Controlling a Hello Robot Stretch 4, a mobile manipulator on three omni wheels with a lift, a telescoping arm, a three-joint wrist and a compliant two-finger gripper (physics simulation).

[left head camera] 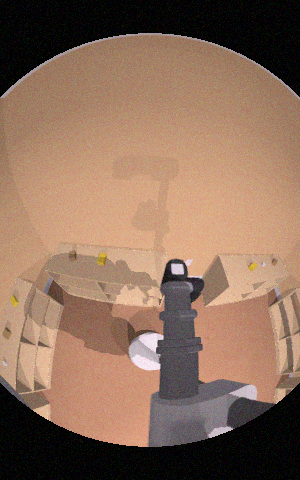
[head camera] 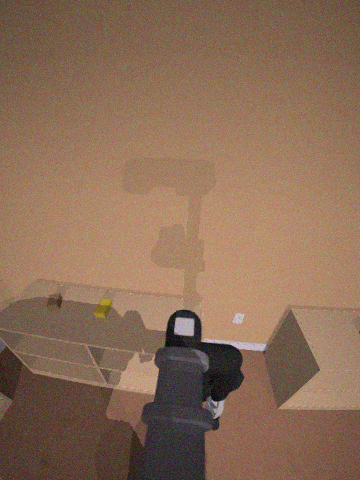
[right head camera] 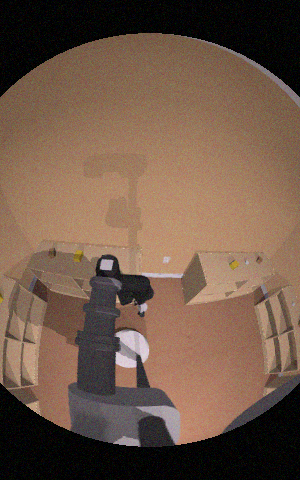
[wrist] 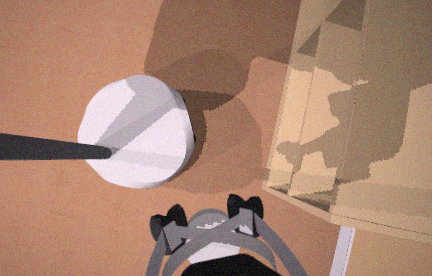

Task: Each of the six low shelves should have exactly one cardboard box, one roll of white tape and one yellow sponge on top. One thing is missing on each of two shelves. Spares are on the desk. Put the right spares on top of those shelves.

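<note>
My gripper (wrist: 206,213) (right head camera: 143,308) is shut on a roll of white tape (wrist: 215,252) (head camera: 215,407), which shows pale between the fingertips, partly behind the finger strips. It hangs beside the near right part of a low shelf (head camera: 80,320) (left head camera: 130,257) (right head camera: 65,265) (wrist: 390,125). That shelf bears a cardboard box (head camera: 54,301) (left head camera: 73,255) (right head camera: 52,253) and a yellow sponge (head camera: 103,308) (left head camera: 102,258) (right head camera: 78,256). No tape shows on its visible top; my arm hides part of it in the head view. The desk cannot be made out.
A second shelf (head camera: 330,340) (left head camera: 235,275) (right head camera: 215,272) at right bears a sponge (left head camera: 252,266) (right head camera: 234,265), tape (left head camera: 263,264) (right head camera: 246,262) and box (left head camera: 274,262) (right head camera: 259,259). More shelves stand at both sides. My white round base (wrist: 135,170) is below.
</note>
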